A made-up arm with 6 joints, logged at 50 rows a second.
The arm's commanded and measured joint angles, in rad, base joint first. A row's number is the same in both.
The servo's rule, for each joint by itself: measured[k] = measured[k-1] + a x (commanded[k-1-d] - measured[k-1]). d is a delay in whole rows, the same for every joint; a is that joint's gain. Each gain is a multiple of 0.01, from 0.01 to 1. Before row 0 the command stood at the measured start. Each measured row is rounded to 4 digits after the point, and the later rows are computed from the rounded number. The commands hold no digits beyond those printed.
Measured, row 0:
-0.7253, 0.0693, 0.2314, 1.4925, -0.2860, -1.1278
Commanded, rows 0 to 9:
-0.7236, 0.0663, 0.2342, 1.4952, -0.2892, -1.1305
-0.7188, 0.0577, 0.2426, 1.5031, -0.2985, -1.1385
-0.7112, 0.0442, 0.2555, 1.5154, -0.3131, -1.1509
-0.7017, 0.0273, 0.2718, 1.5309, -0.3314, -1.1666
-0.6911, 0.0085, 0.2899, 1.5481, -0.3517, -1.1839
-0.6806, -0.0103, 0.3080, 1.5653, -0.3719, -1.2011
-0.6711, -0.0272, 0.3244, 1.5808, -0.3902, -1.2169
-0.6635, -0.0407, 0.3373, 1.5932, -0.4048, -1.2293
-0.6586, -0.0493, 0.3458, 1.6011, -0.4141, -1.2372
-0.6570, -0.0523, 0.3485, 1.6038, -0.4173, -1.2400
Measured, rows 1 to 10:
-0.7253, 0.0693, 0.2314, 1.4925, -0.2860, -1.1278
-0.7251, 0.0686, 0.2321, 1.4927, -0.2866, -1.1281
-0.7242, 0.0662, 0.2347, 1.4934, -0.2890, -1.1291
-0.7224, 0.0614, 0.2399, 1.4949, -0.2938, -1.1313
-0.7195, 0.0539, 0.2479, 1.4974, -0.3013, -1.1348
-0.7155, 0.0439, 0.2584, 1.5009, -0.3114, -1.1397
-0.7106, 0.0320, 0.2708, 1.5054, -0.3235, -1.1458
-0.7051, 0.0190, 0.2842, 1.5107, -0.3368, -1.1529
-0.6993, 0.0059, 0.2975, 1.5165, -0.3504, -1.1605
-0.6936, -0.0062, 0.3096, 1.5224, -0.3631, -1.1682
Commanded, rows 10 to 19:
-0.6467, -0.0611, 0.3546, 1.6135, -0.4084, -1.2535
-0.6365, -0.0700, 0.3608, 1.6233, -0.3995, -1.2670
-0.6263, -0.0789, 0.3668, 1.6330, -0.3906, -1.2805
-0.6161, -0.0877, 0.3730, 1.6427, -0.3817, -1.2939
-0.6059, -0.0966, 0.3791, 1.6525, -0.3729, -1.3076
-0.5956, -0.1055, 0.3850, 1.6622, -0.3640, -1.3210
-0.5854, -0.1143, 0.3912, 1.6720, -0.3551, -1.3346
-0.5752, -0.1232, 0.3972, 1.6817, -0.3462, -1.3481
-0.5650, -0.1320, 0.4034, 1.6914, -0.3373, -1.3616
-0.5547, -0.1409, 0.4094, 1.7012, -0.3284, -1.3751
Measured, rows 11 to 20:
-0.6885, -0.0163, 0.3193, 1.5281, -0.3739, -1.1754
-0.6826, -0.0262, 0.3281, 1.5341, -0.3808, -1.1832
-0.6761, -0.0358, 0.3363, 1.5403, -0.3845, -1.1916
-0.6691, -0.0453, 0.3439, 1.5468, -0.3857, -1.2005
-0.6617, -0.0546, 0.3512, 1.5535, -0.3849, -1.2098
-0.6539, -0.0638, 0.3582, 1.5604, -0.3825, -1.2196
-0.6457, -0.0730, 0.3649, 1.5675, -0.3788, -1.2297
-0.6373, -0.0821, 0.3715, 1.5748, -0.3741, -1.2402
-0.6286, -0.0911, 0.3779, 1.5823, -0.3685, -1.2510
-0.6197, -0.1001, 0.3843, 1.5899, -0.3623, -1.2621

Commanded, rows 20 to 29:
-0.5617, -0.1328, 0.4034, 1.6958, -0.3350, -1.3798
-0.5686, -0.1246, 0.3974, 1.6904, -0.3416, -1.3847
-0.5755, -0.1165, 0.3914, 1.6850, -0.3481, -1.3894
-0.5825, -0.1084, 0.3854, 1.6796, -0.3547, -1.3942
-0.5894, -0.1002, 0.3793, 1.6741, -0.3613, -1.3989
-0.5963, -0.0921, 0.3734, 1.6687, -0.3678, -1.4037
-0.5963, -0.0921, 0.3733, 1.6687, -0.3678, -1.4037
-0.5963, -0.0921, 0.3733, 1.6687, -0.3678, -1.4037
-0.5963, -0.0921, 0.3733, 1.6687, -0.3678, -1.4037
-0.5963, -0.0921, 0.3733, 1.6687, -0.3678, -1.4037
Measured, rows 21 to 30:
-0.6106, -0.1091, 0.3906, 1.5977, -0.3555, -1.2734
-0.6038, -0.1143, 0.3938, 1.6046, -0.3514, -1.2840
-0.5989, -0.1166, 0.3947, 1.6106, -0.3494, -1.2941
-0.5956, -0.1166, 0.3939, 1.6158, -0.3491, -1.3036
-0.5938, -0.1148, 0.3918, 1.6203, -0.3502, -1.3127
-0.5932, -0.1116, 0.3887, 1.6241, -0.3524, -1.3213
-0.5936, -0.1073, 0.3849, 1.6272, -0.3555, -1.3295
-0.5940, -0.1040, 0.3820, 1.6301, -0.3580, -1.3369
-0.5943, -0.1014, 0.3798, 1.6328, -0.3600, -1.3436
-0.5946, -0.0994, 0.3782, 1.6353, -0.3616, -1.3496

